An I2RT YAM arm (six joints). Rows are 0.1 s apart.
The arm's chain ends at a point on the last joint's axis. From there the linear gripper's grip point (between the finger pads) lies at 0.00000 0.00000 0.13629 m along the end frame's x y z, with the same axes.
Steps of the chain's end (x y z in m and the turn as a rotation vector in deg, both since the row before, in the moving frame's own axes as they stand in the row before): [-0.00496, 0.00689, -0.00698, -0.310, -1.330, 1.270]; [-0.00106, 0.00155, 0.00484, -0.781, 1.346, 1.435]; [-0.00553, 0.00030, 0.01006, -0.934, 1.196, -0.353]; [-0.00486, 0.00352, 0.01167, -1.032, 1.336, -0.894]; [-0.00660, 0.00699, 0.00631, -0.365, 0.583, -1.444]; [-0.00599, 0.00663, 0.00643, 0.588, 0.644, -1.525]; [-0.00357, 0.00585, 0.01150, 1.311, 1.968, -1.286]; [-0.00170, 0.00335, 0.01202, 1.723, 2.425, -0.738]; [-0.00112, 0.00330, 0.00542, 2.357, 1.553, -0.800]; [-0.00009, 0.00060, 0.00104, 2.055, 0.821, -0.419]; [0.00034, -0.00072, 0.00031, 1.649, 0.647, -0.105]
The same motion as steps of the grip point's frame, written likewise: [-0.00813, 0.00759, -0.00702, -0.310, -1.330, 1.270]; [0.00212, 0.00345, 0.00479, -0.781, 1.346, 1.435]; [-0.00268, 0.00251, 0.01001, -0.934, 1.196, -0.353]; [-0.00166, 0.00595, 0.01161, -1.032, 1.336, -0.894]; [-0.00520, 0.00784, 0.00630, -0.365, 0.583, -1.444]; [-0.00448, 0.00521, 0.00641, 0.588, 0.644, -1.525]; [0.00107, 0.00268, 0.01138, 1.311, 1.968, -1.286]; [0.00404, -0.00078, 0.01184, 1.723, 2.425, -0.738]; [0.00253, -0.00233, 0.00525, 2.357, 1.553, -0.800]; [0.00184, -0.00429, 0.00094, 2.055, 0.821, -0.419]; [0.00188, -0.00464, 0.00024, 1.649, 0.647, -0.105]
